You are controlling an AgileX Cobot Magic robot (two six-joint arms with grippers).
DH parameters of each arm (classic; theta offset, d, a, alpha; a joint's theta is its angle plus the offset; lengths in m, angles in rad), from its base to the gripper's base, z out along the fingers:
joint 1: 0 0.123 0 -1.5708
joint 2: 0.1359 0 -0.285 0
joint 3: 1.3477 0 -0.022 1.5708
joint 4: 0 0.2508 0 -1.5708
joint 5: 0 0 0.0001 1.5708
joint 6: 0 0.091 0 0
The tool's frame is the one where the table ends.
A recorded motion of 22 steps. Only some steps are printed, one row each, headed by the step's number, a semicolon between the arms.
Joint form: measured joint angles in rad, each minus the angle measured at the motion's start. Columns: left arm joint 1, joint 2, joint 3, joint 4, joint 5, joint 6; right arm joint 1, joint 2, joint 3, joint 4, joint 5, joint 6.
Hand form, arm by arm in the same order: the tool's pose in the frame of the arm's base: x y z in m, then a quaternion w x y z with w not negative. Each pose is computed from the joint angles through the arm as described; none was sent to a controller.
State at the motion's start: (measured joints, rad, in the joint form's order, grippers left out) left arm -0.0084 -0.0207 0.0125 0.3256 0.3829 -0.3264; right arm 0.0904 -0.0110 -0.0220 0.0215 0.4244 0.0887
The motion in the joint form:
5: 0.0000 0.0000 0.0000 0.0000 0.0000 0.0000; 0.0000 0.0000 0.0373 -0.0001 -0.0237 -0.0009
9: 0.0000 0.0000 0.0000 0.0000 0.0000 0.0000; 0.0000 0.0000 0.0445 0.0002 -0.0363 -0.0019
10: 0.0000 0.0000 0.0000 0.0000 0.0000 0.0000; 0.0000 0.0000 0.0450 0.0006 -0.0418 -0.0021
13: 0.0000 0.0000 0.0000 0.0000 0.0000 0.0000; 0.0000 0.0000 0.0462 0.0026 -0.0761 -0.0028
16: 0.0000 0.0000 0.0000 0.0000 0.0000 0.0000; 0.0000 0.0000 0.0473 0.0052 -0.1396 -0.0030
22: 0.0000 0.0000 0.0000 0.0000 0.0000 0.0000; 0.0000 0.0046 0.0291 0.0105 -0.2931 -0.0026
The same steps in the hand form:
5: 0.0516 0.0105 0.1774 0.60542 -0.04203 0.79388 0.03815; 0.0515 0.0054 0.1727 0.58314 0.00448 0.81005 0.06129
9: 0.0516 0.0105 0.1774 0.60542 -0.04203 0.79388 0.03815; 0.0519 0.0055 0.1714 0.58534 0.00425 0.80846 0.06126
10: 0.0516 0.0105 0.1774 0.60542 -0.04203 0.79388 0.03815; 0.0521 0.0055 0.1717 0.58734 0.00430 0.80699 0.06153
13: 0.0516 0.0105 0.1774 0.60542 -0.04203 0.79388 0.03815; 0.0530 0.0056 0.1742 0.60051 0.00475 0.79710 0.06323
16: 0.0516 0.0105 0.1774 0.60542 -0.04203 0.79388 0.03815; 0.0544 0.0056 0.1795 0.62491 0.00578 0.77787 0.06617
22: 0.0516 0.0105 0.1774 0.60542 -0.04203 0.79388 0.03815; 0.0560 0.0055 0.1992 0.68721 0.00846 0.72270 0.07333

